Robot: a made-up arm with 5 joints.
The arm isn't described. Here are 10 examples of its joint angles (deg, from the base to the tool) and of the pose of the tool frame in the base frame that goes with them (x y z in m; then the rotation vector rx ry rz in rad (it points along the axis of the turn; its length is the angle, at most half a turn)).
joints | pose
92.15 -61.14 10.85 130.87 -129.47 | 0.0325 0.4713 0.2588 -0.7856 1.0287 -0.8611
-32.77 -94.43 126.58 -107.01 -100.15 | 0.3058 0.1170 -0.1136 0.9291 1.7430 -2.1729
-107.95 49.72 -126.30 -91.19 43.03 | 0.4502 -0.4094 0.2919 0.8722 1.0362 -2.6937
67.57 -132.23 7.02 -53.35 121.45 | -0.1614 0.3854 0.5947 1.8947 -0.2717 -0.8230
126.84 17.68 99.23 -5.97 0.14 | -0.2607 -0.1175 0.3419 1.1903 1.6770 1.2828
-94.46 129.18 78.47 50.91 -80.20 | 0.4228 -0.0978 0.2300 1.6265 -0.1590 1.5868
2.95 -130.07 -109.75 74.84 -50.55 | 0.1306 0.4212 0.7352 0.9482 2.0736 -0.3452
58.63 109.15 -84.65 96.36 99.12 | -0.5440 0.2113 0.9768 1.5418 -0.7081 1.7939
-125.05 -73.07 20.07 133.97 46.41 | -0.3501 -0.6729 0.2809 -1.5836 1.4048 -1.3671
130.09 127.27 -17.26 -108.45 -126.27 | -0.4496 -0.5483 0.8560 0.8835 -1.6099 -1.6446
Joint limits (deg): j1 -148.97..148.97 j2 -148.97..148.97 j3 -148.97..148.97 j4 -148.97..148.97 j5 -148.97..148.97
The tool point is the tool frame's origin. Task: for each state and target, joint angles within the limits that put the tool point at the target. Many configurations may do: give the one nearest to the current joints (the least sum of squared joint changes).
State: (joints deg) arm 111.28 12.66 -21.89 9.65 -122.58
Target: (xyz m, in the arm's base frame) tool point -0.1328 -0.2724 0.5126
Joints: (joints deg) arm 128.52 20.05 -20.97 9.74 -130.06
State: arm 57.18 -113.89 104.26 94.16 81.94
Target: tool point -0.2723 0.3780 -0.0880
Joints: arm 71.45 -127.80 58.42 71.72 75.66
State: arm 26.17 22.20 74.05 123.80 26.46
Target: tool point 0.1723 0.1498 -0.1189
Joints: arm 36.63 -24.89 63.64 124.91 16.44
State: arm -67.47 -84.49 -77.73 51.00 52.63
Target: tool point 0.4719 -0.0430 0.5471
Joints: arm -42.13 -85.56 -73.97 23.30 46.77
